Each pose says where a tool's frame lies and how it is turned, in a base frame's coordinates. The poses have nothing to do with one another.
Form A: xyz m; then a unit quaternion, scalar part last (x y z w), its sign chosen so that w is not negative.
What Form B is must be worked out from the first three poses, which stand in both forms.
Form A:
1: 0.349 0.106 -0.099 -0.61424 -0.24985 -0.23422 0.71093
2: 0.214 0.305 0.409 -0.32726 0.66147 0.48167 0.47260
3: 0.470 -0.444 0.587 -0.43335 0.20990 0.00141 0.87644
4: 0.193 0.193 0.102 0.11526 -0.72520 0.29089 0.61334
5: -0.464 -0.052 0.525 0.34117 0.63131 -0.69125 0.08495
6: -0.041 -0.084 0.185 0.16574 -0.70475 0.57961 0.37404
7: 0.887 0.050 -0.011 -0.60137 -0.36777 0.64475 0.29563
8: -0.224 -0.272 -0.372 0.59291 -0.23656 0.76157 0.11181
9: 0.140 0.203 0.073 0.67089 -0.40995 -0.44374 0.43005
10: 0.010 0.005 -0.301 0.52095 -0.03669 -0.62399 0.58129
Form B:
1:
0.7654 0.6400 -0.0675 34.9
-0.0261 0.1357 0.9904 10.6
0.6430 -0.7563 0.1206 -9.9
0 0 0 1

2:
-0.3391 -0.8882 0.3100 21.4
0.0223 0.3218 0.9465 30.5
-0.9405 0.3279 -0.0893 40.9
0 0 0 1

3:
0.9119 -0.1844 0.3667 47.0
-0.1794 0.6244 0.7602 -44.4
-0.3692 -0.7590 0.5363 58.7
0 0 0 1

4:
-0.2211 -0.5240 -0.8225 19.3
0.1897 0.8042 -0.5633 19.3
0.9566 -0.2805 -0.0784 10.2
0 0 0 1

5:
-0.7528 0.5482 -0.3644 -46.4
0.3133 -0.1885 -0.9308 -5.2
-0.5789 -0.8148 -0.0299 52.5
0 0 0 1

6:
-0.6652 -0.6672 -0.3351 -4.1
0.2000 0.2732 -0.9410 -8.4
0.7193 -0.6930 -0.0483 18.5
0 0 0 1

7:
-0.1019 0.0611 -0.9929 88.7
0.8235 -0.5547 -0.1187 5.0
-0.5580 -0.8298 0.0062 -1.1
0 0 0 1

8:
-0.2719 -0.4508 0.8502 -22.4
-0.1102 -0.8631 -0.4929 -27.2
0.9560 -0.2277 0.1850 -37.2
0 0 0 1

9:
0.2701 -0.1684 -0.9480 14.0
-0.9317 -0.2940 -0.2132 20.3
-0.2428 0.9409 -0.2363 7.3
0 0 0 1

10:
0.2186 0.6872 -0.6928 1.0
-0.7637 -0.3215 -0.5599 0.5
-0.6075 0.6514 0.4545 -30.1
0 0 0 1

